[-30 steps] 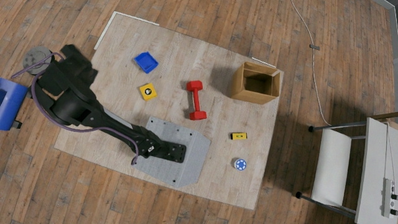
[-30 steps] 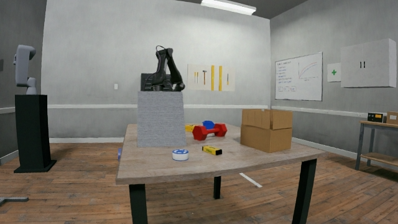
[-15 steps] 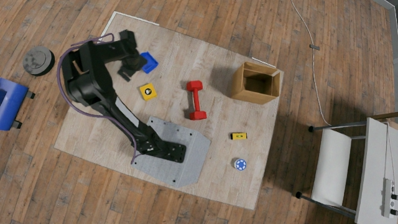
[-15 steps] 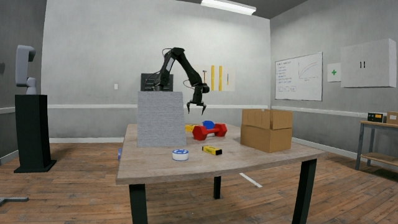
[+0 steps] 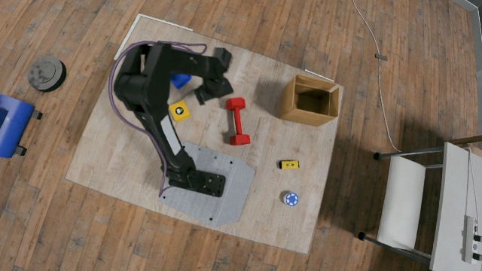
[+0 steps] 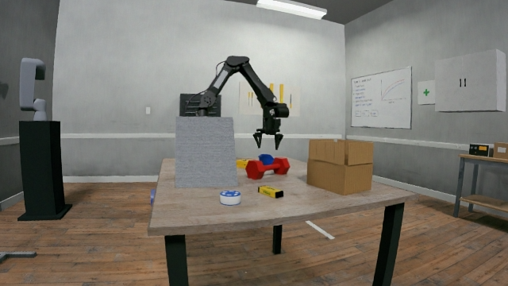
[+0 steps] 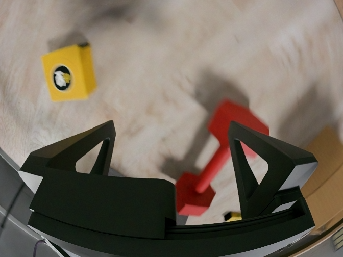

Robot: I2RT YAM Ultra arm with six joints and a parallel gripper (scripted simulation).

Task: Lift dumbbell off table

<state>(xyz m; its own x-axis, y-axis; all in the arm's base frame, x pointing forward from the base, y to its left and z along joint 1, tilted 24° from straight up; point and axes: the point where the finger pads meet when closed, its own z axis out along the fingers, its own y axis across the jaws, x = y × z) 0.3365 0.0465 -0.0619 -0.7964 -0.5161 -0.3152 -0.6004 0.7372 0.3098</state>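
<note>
Right now my hand is 120 mm to the left of the red dumbbell, 80 mm above it and 60 mm past it. The rest, counted from my hand: blue tray (200 mm to the left, 90 mm below, 90 mm ahead).
</note>
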